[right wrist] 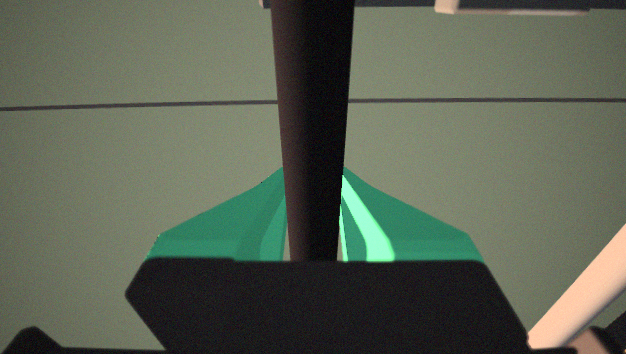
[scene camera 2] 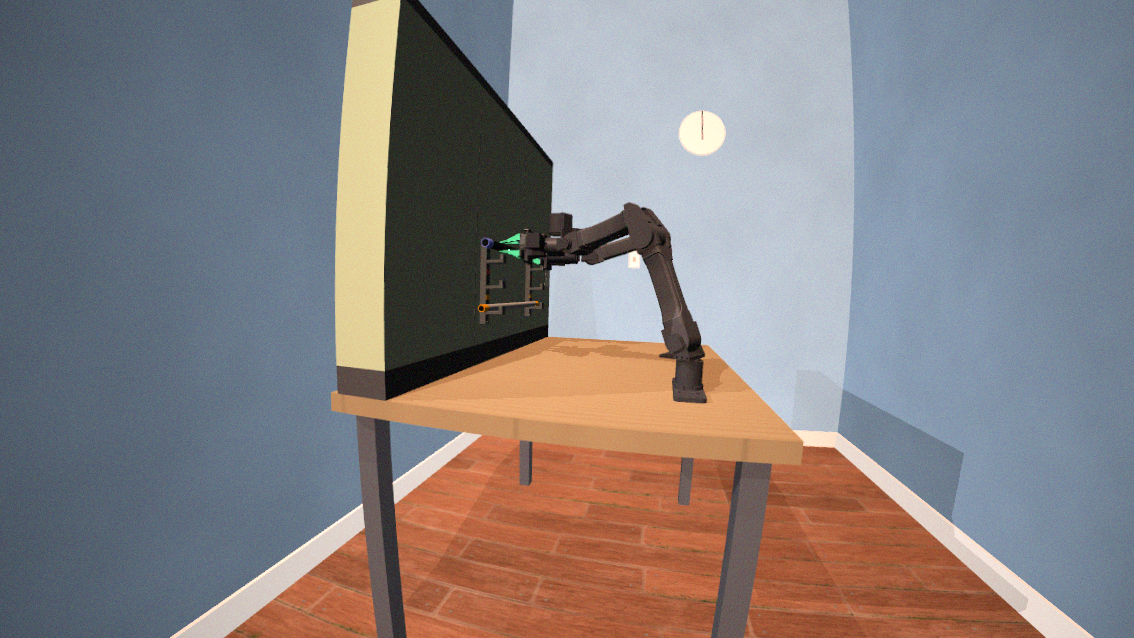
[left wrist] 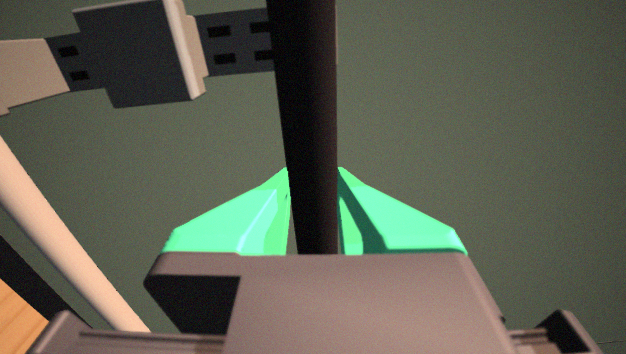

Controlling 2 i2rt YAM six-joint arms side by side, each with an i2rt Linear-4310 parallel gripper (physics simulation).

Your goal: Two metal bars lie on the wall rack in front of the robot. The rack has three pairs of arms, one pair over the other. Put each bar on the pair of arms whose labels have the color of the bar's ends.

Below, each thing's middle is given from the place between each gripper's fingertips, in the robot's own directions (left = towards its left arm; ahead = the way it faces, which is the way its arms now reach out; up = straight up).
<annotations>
Right now my right hand is 130 mm to the right of the dark bar (right wrist: 312, 53) and 20 mm past it. The rest, counted from my right hand: post (scene camera 2: 485, 263) (330 mm to the left, 110 mm below, 20 mm behind).
The post is 11 cm below my left hand, 7 cm to the left of it and 1 cm behind it. Round my left hand: dark bar: 13 cm to the right.
</annotations>
